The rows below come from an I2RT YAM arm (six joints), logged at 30 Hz.
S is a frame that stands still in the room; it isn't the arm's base.
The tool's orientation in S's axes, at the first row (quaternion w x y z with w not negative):
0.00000, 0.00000, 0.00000, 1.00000
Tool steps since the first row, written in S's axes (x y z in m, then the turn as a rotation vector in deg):
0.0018, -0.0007, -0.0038, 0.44, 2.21, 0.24
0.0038, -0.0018, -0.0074, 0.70, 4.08, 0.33
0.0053, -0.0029, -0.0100, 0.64, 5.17, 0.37
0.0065, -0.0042, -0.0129, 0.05, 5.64, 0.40
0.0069, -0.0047, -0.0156, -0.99, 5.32, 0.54
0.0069, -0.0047, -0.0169, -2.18, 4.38, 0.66
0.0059, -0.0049, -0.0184, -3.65, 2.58, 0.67
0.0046, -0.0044, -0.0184, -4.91, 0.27, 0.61
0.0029, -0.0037, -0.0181, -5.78, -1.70, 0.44
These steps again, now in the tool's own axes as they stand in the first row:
-0.0018, 0.0007, -0.0038, -0.44, -2.21, 0.24
-0.0038, 0.0018, -0.0074, -0.70, -4.08, 0.33
-0.0053, 0.0029, -0.0100, -0.64, -5.17, 0.37
-0.0065, 0.0042, -0.0129, -0.05, -5.64, 0.40
-0.0069, 0.0047, -0.0156, 0.99, -5.32, 0.54
-0.0069, 0.0047, -0.0169, 2.18, -4.38, 0.66
-0.0059, 0.0049, -0.0184, 3.65, -2.58, 0.67
-0.0046, 0.0044, -0.0184, 4.91, -0.27, 0.61
-0.0029, 0.0037, -0.0181, 5.78, 1.70, 0.44

